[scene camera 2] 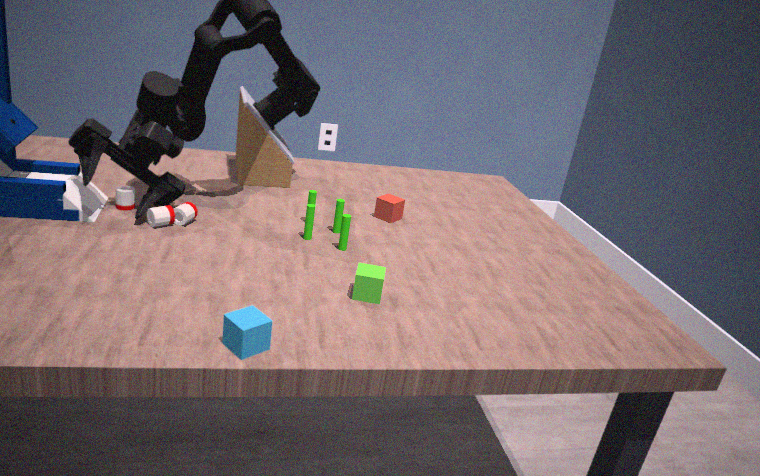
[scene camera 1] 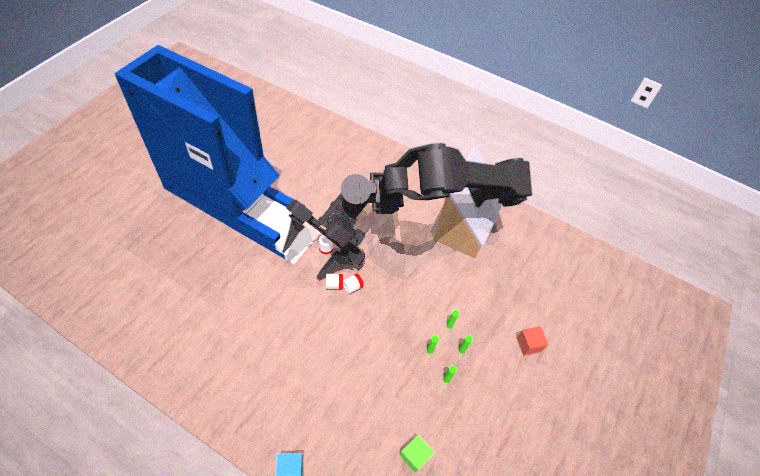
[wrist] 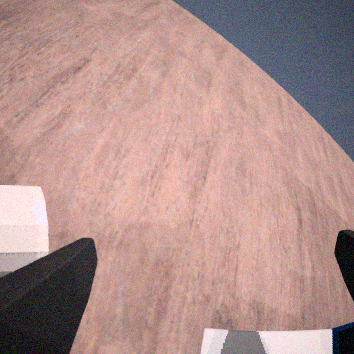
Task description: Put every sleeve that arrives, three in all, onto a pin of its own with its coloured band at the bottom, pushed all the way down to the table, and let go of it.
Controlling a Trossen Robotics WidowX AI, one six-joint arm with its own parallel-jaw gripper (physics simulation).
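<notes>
One white sleeve (scene camera 1: pixel 325 243) (scene camera 2: pixel 125 196) stands upright on the table by the chute's mouth, red band at the bottom, between the gripper's body and the white lip. A second sleeve (scene camera 1: pixel 333 281) (scene camera 2: pixel 159 216) lies on its side beside one fingertip, band on its right end. A third sleeve (scene camera 1: pixel 352 284) (scene camera 2: pixel 182 215) lies against it, band at its far right end. In the wrist view, part of a white sleeve (wrist: pixel 21 215) shows at the left edge. Several green pins (scene camera 1: pixel 466 344) (scene camera 2: pixel 344 232) stand bare. My gripper (scene camera 1: pixel 302 264) (scene camera 2: pixel 112 202) (wrist: pixel 221 249) is wide open and empty, tilted low over the table.
The blue chute (scene camera 1: pixel 185 128) (scene camera 2: pixel 33 197) with its white lip (scene camera 1: pixel 298 247) (scene camera 2: pixel 84 196) (wrist: pixel 300 342) is beside one finger. A wedge-shaped stand (scene camera 1: pixel 461 234) (scene camera 2: pixel 263 168) is under the arm. A red cube (scene camera 1: pixel 532 340) (scene camera 2: pixel 389 208), green cube (scene camera 1: pixel 417 453) (scene camera 2: pixel 368 283) and blue cube (scene camera 1: pixel 289 464) (scene camera 2: pixel 247 332) lie around the pins.
</notes>
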